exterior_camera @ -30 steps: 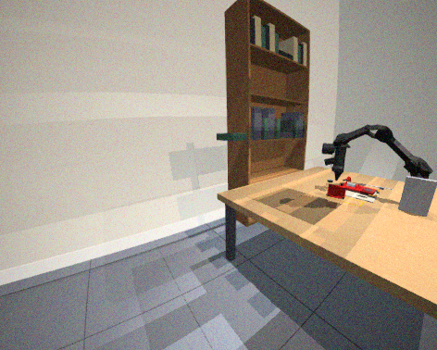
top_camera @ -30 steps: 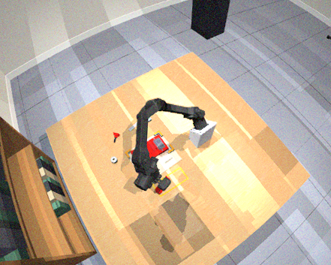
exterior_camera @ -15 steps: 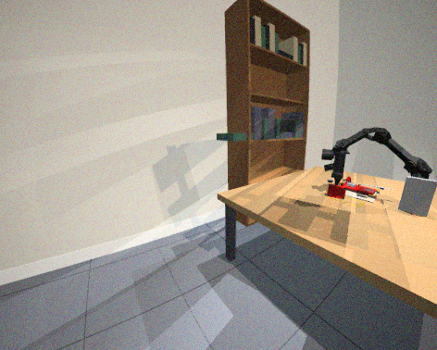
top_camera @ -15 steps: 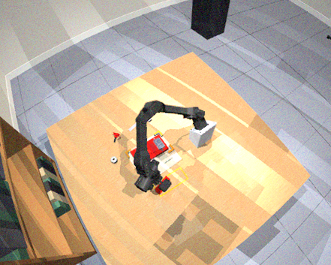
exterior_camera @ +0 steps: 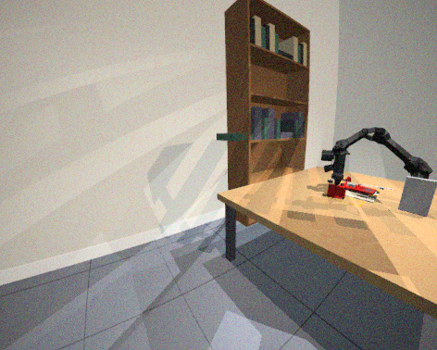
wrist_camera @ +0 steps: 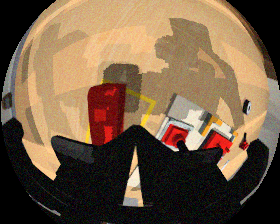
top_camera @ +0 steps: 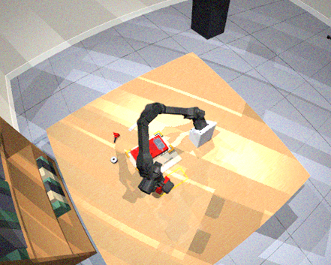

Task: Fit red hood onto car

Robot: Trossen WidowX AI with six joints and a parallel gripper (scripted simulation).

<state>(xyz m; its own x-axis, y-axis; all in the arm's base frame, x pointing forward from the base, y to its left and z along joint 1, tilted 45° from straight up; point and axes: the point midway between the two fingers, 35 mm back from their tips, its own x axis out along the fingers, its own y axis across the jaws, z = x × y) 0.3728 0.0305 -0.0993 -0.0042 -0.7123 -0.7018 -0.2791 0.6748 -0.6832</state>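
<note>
The red hood is 10 mm behind my gripper tip, 20 mm to the left of it and 20 mm below it. From my gripper tip the other things lie so: grey engine block: 40 mm behind, 190 mm to the right, 30 mm below; grey bar: 160 mm behind, 410 mm to the right, 50 mm below.
</note>
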